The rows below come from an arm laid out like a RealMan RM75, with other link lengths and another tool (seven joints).
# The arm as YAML. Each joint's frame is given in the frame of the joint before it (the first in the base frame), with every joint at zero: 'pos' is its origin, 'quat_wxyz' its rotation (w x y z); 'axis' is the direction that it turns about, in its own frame. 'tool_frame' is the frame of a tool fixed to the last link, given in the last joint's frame.
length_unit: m
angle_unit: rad
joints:
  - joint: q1
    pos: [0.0, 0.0, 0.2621]
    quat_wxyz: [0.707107, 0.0, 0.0, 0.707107]
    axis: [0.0, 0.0, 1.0]
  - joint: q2
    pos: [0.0, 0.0, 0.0]
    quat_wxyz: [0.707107, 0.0, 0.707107, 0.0]
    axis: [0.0, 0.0, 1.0]
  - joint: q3
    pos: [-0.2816, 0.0, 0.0]
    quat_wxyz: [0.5, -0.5, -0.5, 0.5]
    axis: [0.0, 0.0, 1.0]
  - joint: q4
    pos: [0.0, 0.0, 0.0]
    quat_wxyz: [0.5, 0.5, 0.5, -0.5]
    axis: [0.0, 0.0, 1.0]
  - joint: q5
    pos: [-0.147, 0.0, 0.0]
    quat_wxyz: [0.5, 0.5, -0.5, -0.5]
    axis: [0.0, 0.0, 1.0]
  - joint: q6
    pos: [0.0, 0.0, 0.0]
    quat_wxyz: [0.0, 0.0, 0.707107, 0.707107]
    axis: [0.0, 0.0, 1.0]
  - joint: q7
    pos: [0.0, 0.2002, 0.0]
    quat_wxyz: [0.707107, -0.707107, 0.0, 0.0]
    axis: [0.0, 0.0, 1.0]
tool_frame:
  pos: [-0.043, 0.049, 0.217]
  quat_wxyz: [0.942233, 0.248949, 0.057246, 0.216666]
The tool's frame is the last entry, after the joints.
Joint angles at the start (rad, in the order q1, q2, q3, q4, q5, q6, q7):
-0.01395 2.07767 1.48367 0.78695 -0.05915 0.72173 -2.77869
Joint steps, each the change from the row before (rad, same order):
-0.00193 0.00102 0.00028 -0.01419 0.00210 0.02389 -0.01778
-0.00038 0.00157 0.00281 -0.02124 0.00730 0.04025 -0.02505
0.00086 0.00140 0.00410 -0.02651 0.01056 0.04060 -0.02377
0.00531 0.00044 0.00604 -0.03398 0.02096 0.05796 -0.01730
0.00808 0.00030 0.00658 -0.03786 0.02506 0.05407 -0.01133
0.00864 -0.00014 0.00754 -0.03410 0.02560 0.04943 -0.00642
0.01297 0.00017 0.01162 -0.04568 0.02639 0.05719 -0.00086
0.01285 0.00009 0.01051 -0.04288 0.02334 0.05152 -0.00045
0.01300 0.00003 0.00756 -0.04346 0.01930 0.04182 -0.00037
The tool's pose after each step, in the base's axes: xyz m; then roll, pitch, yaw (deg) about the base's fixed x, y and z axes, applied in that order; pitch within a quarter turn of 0, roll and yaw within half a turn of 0. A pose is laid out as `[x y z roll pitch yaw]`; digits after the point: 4 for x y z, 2 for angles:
[0.4010 0.5106 0.0124 143.83 -70.77 156.90]
[0.3971 0.5099 0.0184 140.48 -70.26 160.95]
[0.3957 0.5086 0.0248 137.21 -69.83 164.60]
[0.3915 0.5085 0.0363 132.28 -70.18 170.18]
[0.3902 0.5080 0.0479 127.20 -70.73 175.49]
[0.3894 0.5076 0.0605 121.54 -71.29 -178.75]
[0.3901 0.5066 0.0741 114.92 -71.87 -172.16]
[0.3909 0.5054 0.0863 108.77 -72.09 -166.08]
[0.3940 0.5038 0.0943 104.55 -72.11 -162.16]

